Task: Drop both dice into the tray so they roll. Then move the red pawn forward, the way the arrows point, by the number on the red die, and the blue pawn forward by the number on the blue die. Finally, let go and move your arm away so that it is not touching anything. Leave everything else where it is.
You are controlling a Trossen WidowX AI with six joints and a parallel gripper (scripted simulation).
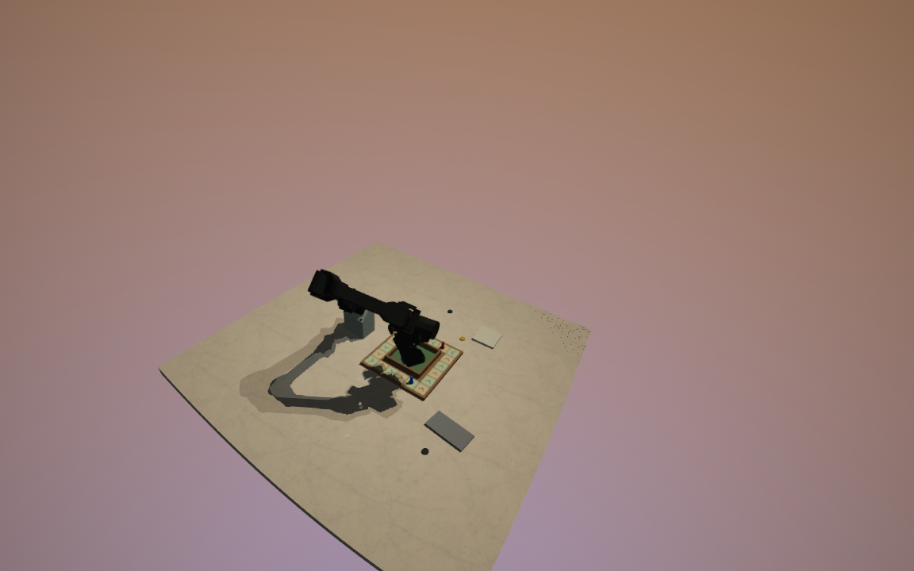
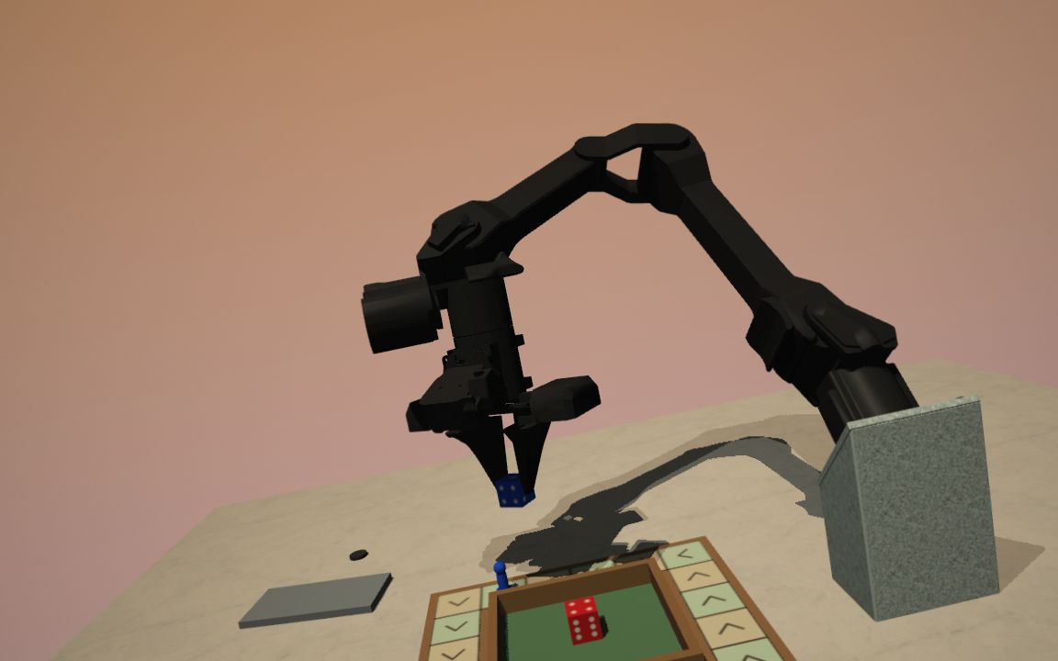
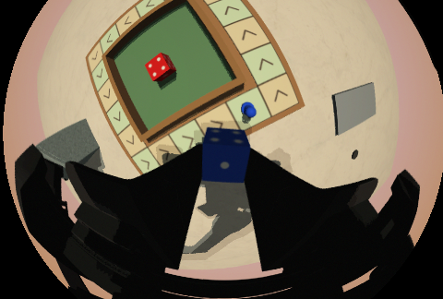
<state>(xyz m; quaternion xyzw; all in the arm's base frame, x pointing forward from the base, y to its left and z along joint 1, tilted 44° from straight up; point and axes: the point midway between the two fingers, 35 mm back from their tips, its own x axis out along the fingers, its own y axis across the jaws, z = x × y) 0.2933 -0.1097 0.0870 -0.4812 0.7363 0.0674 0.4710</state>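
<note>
Right now the red pawn is 50 mm ahead of my gripper tip, 210 mm to the left of it and 80 mm below it. Round my gripper tip: grey flat plate 230 mm ahead, 110 mm to the right, 110 mm below; green tray 20 mm behind, 110 mm to the left, 100 mm below; blue pawn 30 mm ahead, 80 mm below.
</note>
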